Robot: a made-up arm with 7 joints. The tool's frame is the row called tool.
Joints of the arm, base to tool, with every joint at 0 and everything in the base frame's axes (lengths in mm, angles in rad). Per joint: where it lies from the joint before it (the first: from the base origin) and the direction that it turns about. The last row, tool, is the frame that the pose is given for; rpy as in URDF.
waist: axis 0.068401 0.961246 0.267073 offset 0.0 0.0 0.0
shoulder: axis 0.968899 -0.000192 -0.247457 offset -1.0 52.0 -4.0
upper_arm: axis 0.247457 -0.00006 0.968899 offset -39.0 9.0 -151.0
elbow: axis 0.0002 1 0.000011 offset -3.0 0.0 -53.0
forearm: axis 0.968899 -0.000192 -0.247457 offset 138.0 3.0 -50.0
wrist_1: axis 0.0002 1 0.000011 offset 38.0 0.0 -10.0
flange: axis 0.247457 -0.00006 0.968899 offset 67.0 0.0 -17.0
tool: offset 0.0 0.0 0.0 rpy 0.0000 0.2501 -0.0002
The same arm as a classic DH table. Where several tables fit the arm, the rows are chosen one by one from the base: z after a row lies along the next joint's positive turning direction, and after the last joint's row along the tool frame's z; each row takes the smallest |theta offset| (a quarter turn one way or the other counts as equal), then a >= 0, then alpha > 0; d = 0 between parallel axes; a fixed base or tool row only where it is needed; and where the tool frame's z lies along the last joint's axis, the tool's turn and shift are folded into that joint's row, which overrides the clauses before.
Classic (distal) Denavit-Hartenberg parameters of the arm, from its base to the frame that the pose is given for. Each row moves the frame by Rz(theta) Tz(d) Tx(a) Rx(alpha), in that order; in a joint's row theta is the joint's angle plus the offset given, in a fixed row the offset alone. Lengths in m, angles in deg.
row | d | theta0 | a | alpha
base (fixed) | 0 | -4.07 | 0 | -74.51
waist | 0.0488 | -75.12 | -0.0183 | -90
shoulder | -0.0004 | 74 | -0.009 | 90
upper_arm | -0.208 | 90 | 0.0102 | -90
elbow | 0.003 | 90 | 0.0143 | 90
forearm | 0.1854 | 0 | 0.0003 | -90
wrist_1 | 0 | -90 | 0.0691 | 90
flange | 0.0001 | 0 | 0 | 0

